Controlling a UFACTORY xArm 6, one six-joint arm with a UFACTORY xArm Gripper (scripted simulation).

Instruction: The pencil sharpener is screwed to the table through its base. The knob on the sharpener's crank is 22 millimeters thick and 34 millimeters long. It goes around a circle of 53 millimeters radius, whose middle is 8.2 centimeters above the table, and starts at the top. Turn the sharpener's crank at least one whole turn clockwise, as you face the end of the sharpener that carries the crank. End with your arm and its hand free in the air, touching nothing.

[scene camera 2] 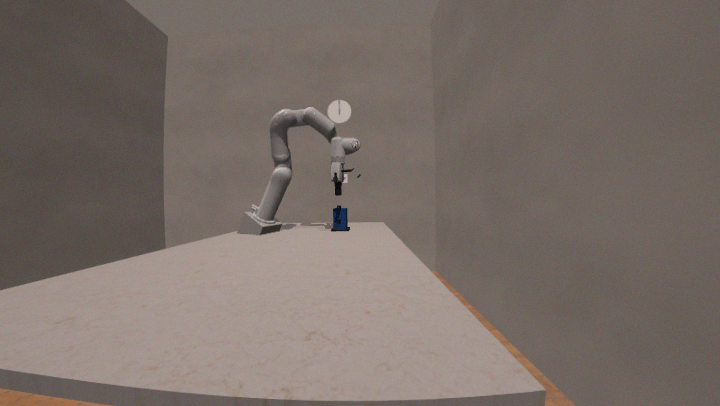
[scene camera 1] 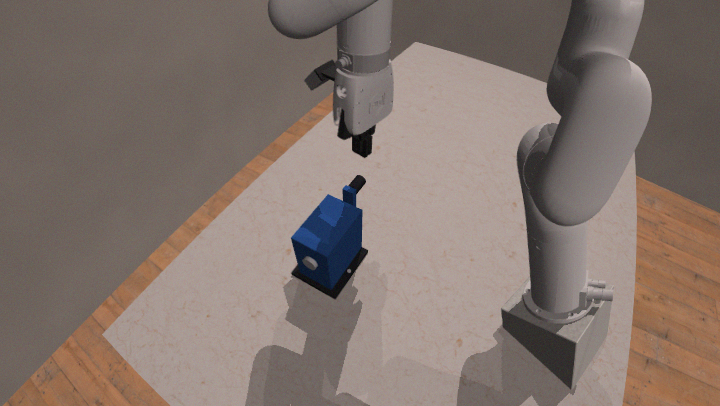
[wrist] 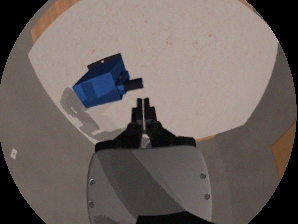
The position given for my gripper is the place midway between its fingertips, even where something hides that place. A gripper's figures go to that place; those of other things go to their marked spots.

My gripper [scene camera 1: 361, 152] is 0.62 m from the lens. A blue pencil sharpener [scene camera 1: 330, 240]: 0.59 m from the lens.
